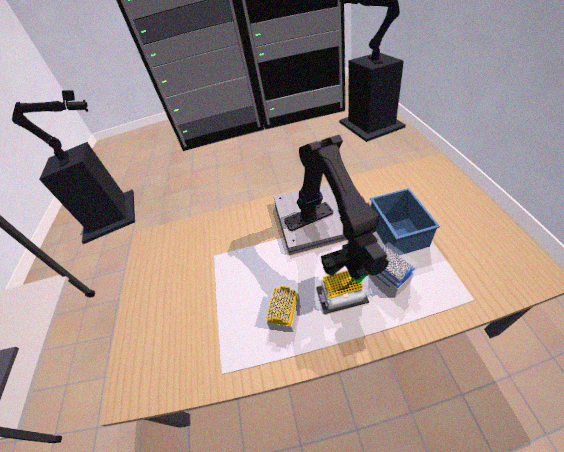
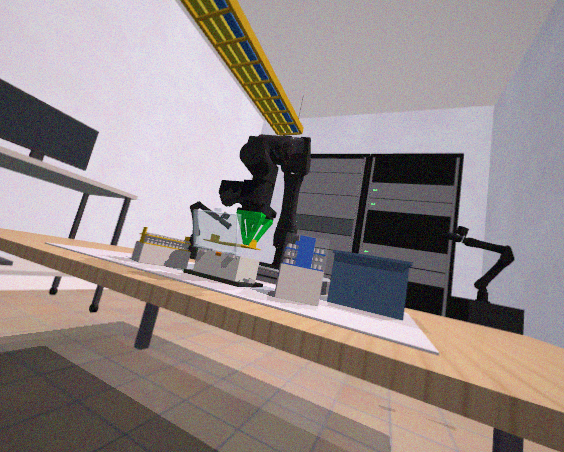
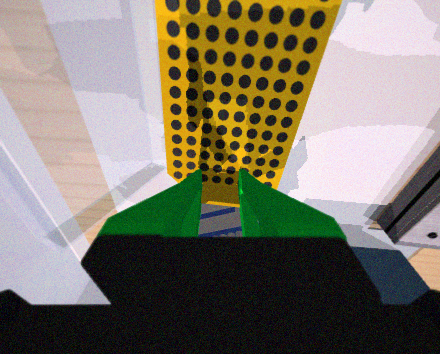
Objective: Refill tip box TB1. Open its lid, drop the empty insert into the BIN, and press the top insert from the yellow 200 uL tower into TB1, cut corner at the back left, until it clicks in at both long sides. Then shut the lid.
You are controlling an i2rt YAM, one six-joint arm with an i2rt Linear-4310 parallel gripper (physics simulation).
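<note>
My gripper (image 1: 355,278) (image 2: 250,243) (image 3: 220,177) is shut on the end tab of the empty yellow insert (image 1: 341,283) (image 2: 228,242) (image 3: 240,88), a flat plate full of empty holes. It holds the insert level, a little above tip box TB1 (image 1: 345,301) (image 2: 225,265). TB1's clear lid (image 2: 210,226) stands open and upright. The yellow 200 uL tower (image 1: 282,306) (image 2: 161,247) stands to the left of TB1. The blue BIN (image 1: 404,220) (image 2: 368,283) stands behind and to the right of the gripper.
A blue-banded tip tower (image 1: 397,270) (image 2: 300,269) stands between TB1 and the BIN, close to the gripper. All of these stand on a white mat (image 1: 258,341) on the wooden table (image 1: 168,291). The arm's base plate (image 1: 289,211) lies behind the mat.
</note>
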